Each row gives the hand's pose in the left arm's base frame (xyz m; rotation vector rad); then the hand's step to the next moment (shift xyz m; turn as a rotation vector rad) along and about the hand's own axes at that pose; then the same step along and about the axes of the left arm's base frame.
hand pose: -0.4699 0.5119 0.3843 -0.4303 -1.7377 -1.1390
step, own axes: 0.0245 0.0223 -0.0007 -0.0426 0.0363 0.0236
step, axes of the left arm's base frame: 0.0049 0.0055 0.0323 0.0329 0.0467 -0.0207
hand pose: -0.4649 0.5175 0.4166 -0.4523 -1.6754 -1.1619
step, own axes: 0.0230 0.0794 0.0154 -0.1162 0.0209 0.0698
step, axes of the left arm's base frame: 0.0413 0.0451 0.0577 0.0288 0.0955 -0.0942
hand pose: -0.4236 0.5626 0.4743 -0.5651 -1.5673 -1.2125
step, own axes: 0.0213 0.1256 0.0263 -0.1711 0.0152 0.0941
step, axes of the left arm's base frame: 0.0847 0.0669 0.0726 0.0333 0.1268 -0.1455
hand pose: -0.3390 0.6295 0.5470 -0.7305 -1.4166 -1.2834
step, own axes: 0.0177 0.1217 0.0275 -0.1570 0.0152 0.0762
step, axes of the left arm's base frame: 0.0989 0.0519 0.0583 0.0346 0.1071 -0.1343
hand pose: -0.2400 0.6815 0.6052 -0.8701 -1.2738 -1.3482
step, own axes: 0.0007 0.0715 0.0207 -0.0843 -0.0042 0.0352
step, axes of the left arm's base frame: 0.0662 0.0275 0.0200 0.0074 0.0506 -0.0758
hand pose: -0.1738 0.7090 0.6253 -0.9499 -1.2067 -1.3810
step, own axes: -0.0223 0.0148 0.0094 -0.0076 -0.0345 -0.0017
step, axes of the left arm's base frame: 0.0176 0.0139 -0.0173 -0.0326 -0.0012 -0.0136
